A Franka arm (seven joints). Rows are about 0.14 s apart.
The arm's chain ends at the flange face. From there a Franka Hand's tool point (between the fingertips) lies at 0.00 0.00 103.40 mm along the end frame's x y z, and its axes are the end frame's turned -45 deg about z.
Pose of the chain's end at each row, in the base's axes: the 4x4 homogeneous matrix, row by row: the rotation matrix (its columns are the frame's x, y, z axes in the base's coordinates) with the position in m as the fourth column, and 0 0 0 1 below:
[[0.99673 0.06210 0.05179 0.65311], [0.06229 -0.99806 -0.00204 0.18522], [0.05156 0.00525 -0.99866 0.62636], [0 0 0 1]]
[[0.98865 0.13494 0.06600 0.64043], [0.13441 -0.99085 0.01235 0.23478], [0.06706 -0.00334 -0.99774 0.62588], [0 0 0 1]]
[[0.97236 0.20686 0.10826 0.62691], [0.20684 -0.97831 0.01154 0.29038], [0.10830 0.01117 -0.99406 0.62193], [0 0 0 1]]
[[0.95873 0.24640 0.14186 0.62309], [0.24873 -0.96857 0.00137 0.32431], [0.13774 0.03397 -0.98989 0.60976], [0 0 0 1]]
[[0.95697 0.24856 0.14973 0.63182], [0.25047 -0.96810 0.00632 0.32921], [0.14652 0.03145 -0.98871 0.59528], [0 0 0 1]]
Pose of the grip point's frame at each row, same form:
[[0.66088 0.74871 0.05179 0.65847], [0.74978 -0.66169 -0.00204 0.18501], [0.03275 0.04017 -0.99866 0.52310], [0 0 0 1]]
[[0.60366 0.79450 0.06600 0.64725], [0.79568 -0.60559 0.01235 0.23606], [0.04978 0.04506 -0.99774 0.52271], [0 0 0 1]]
[[0.54129 0.83383 0.10826 0.63810], [0.83803 -0.54551 0.01154 0.29157], [0.06868 0.08448 -0.99406 0.51914], [0 0 0 1]]
[[0.50369 0.85216 0.14186 0.63776], [0.86076 -0.50900 0.00137 0.32445], [0.07338 0.12142 -0.98989 0.50741], [0 0 0 1]]
[[0.50092 0.85244 0.14973 0.64730], [0.86166 -0.50744 0.00632 0.32986], [0.08137 0.12584 -0.98871 0.49305], [0 0 0 1]]

